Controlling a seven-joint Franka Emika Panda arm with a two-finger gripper.
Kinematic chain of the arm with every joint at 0, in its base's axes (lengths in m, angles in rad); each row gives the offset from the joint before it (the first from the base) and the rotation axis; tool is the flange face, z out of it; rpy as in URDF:
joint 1: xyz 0 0 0.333 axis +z
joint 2: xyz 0 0 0 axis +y
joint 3: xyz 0 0 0.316 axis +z
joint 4: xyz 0.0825 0 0 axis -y
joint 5: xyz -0.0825 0 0.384 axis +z
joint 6: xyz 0 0 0 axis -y
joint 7: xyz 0.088 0 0 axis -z
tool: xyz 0 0 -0.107 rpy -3.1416 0 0
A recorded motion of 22 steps. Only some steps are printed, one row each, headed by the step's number.
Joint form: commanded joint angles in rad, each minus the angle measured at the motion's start. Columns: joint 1, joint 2, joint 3, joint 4, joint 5, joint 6, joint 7.
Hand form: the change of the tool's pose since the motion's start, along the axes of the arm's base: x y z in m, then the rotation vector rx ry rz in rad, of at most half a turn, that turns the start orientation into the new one. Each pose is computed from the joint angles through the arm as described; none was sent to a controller.
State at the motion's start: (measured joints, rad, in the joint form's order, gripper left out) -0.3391 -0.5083 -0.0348 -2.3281 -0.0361 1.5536 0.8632
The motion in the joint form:
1: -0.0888 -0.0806 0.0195 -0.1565 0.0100 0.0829 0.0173
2: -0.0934 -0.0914 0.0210 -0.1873 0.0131 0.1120 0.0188
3: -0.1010 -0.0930 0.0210 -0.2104 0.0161 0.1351 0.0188
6: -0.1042 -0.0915 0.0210 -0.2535 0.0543 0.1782 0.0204
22: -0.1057 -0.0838 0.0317 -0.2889 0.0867 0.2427 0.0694
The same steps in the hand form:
1: -0.0335 -0.0097 -0.0368 -0.0054 -0.0058 -0.0883
2: -0.0366 -0.0089 -0.0453 -0.0070 -0.0151 -0.0934
3: -0.0389 -0.0101 -0.0537 -0.0049 -0.0177 -0.1016
6: -0.0403 -0.0065 -0.0708 0.0277 -0.0298 -0.1211
22: -0.0366 -0.0020 -0.0851 0.0295 -0.0527 -0.1768

